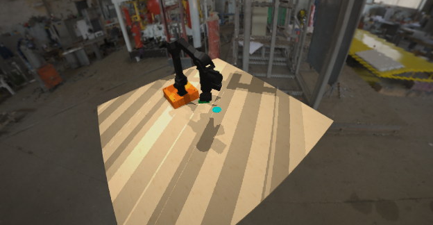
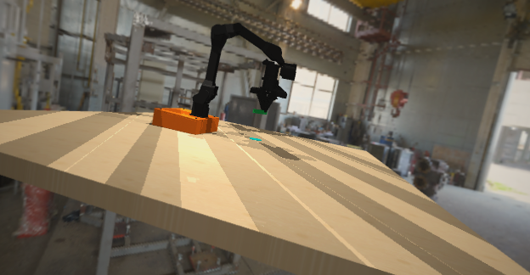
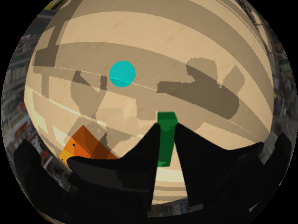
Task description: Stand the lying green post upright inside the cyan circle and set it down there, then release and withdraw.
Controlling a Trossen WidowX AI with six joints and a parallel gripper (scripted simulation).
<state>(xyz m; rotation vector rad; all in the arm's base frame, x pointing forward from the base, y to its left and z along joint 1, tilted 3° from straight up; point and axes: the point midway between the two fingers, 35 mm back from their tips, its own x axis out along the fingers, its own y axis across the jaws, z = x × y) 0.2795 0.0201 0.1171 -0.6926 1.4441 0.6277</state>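
Right now the cyan circle is 140 mm below my gripper tip, 90 mm to the left of it and 30 mm behind it. From my gripper tip the other things lie so: post 20 mm to the right, 10 mm behind.
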